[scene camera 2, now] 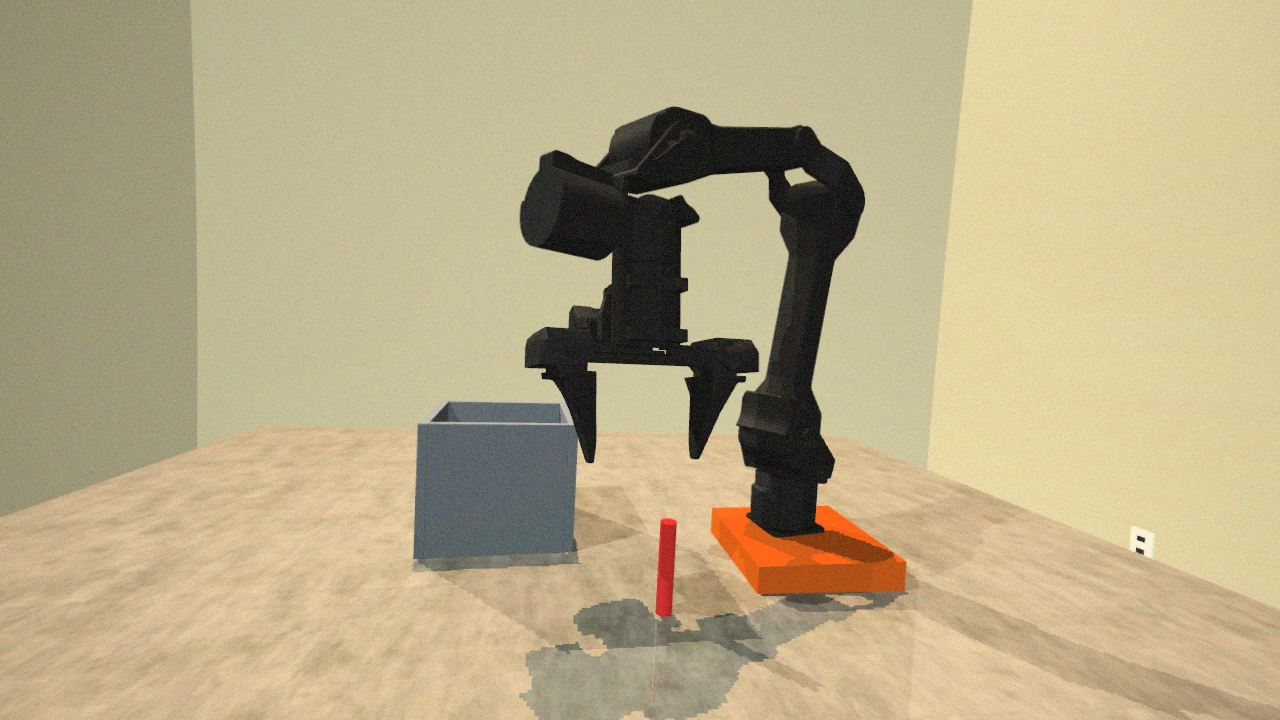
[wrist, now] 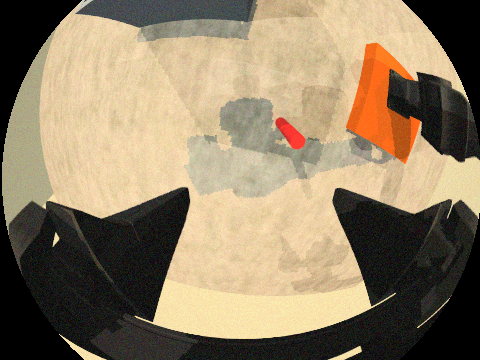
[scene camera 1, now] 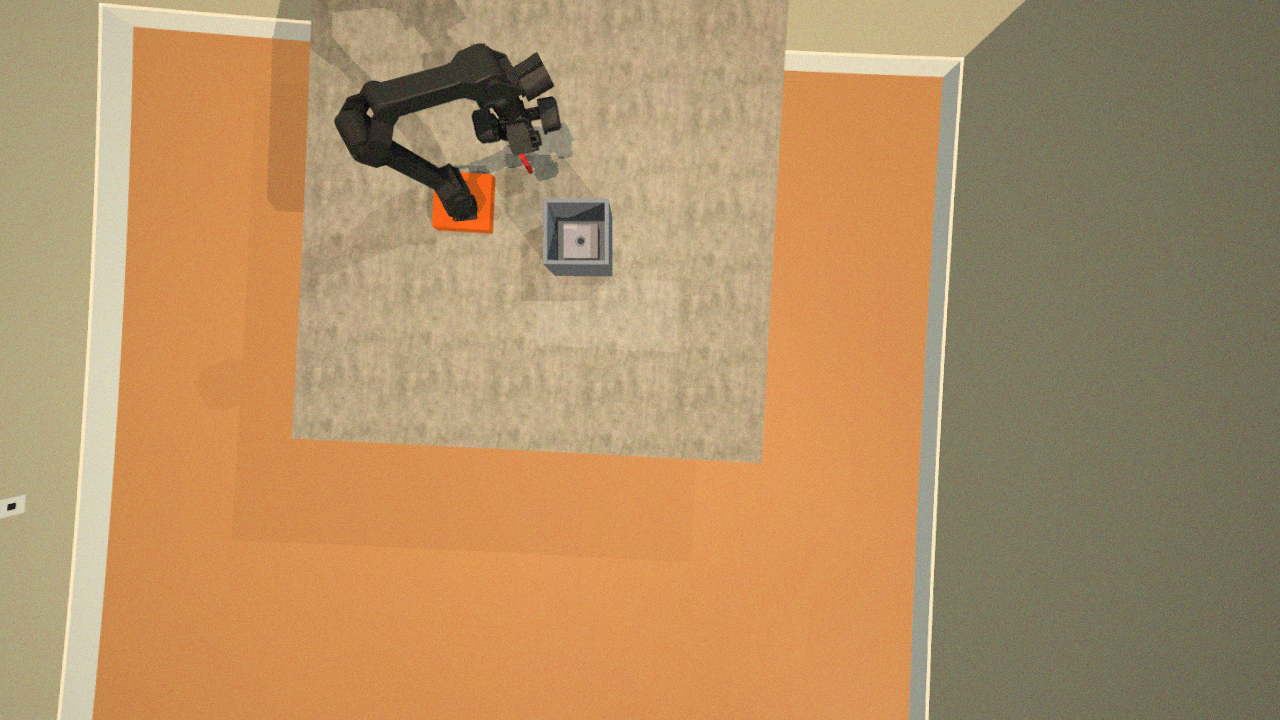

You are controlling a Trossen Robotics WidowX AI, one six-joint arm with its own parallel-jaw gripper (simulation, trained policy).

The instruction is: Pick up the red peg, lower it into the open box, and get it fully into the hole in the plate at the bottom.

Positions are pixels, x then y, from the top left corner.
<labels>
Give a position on a red peg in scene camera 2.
At 667,541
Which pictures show the pale plate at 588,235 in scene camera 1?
Scene camera 1 only.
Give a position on a grey-blue box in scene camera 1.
556,211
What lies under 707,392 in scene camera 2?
My gripper.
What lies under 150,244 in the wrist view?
My gripper.
</labels>
